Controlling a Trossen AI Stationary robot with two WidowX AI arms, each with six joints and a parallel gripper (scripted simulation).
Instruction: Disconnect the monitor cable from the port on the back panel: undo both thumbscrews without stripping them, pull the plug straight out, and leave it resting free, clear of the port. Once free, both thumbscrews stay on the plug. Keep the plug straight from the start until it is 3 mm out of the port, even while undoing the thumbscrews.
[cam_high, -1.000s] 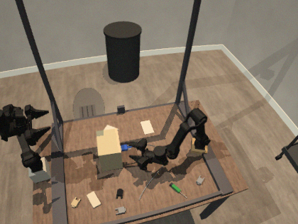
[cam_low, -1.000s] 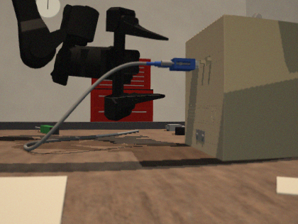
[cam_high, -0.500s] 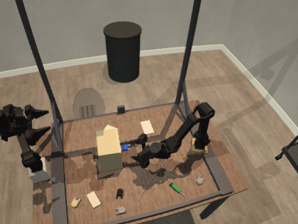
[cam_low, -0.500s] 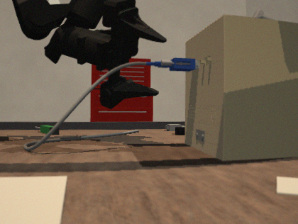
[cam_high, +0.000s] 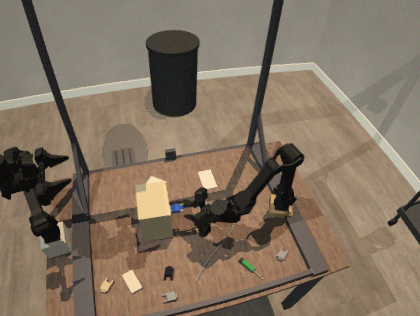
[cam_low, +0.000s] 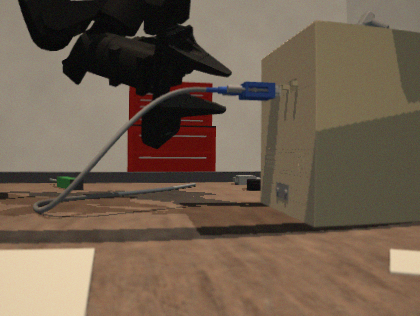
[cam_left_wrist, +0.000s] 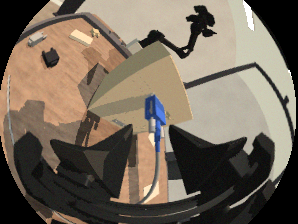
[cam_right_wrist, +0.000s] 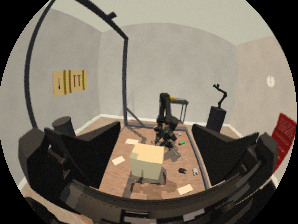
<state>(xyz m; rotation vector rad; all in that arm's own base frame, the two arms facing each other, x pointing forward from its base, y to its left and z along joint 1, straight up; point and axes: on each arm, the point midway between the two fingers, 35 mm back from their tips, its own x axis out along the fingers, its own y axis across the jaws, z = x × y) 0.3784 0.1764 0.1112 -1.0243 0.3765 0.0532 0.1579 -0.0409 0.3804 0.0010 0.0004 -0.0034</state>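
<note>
Right now my left hand is 30 mm past the blue plug, 50 mm to the left of it and 10 mm above it. Round my left hand: back panel 50 mm behind, 80 mm to the right, 50 mm below; beige box 60 mm behind, 140 mm to the right, 50 mm below.
</note>
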